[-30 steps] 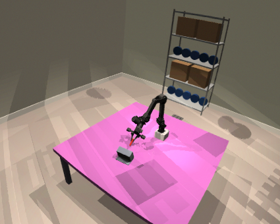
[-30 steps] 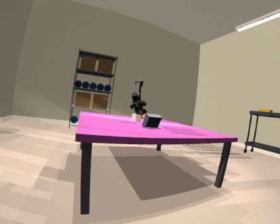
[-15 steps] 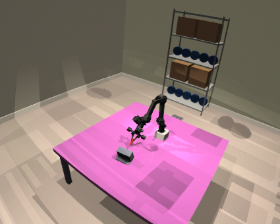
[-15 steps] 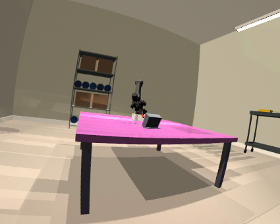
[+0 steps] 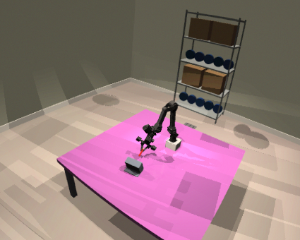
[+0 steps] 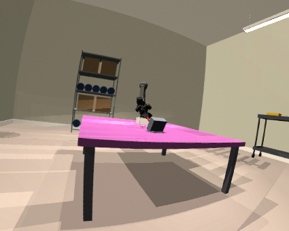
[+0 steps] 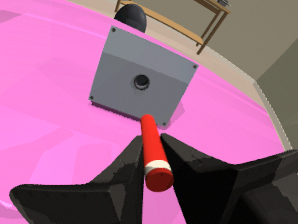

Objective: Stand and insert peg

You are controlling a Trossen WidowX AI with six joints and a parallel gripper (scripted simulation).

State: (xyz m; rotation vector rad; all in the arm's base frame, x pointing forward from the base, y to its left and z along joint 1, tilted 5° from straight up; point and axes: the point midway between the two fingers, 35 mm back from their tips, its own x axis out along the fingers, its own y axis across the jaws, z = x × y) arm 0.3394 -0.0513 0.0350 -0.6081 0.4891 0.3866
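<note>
Now: gripper tip 12 cm short of the dark panel block, 5 cm to the right of it and 4 cm above it. Also, from my gripper tip: red peg 1 cm behind, 1 cm above.
</note>
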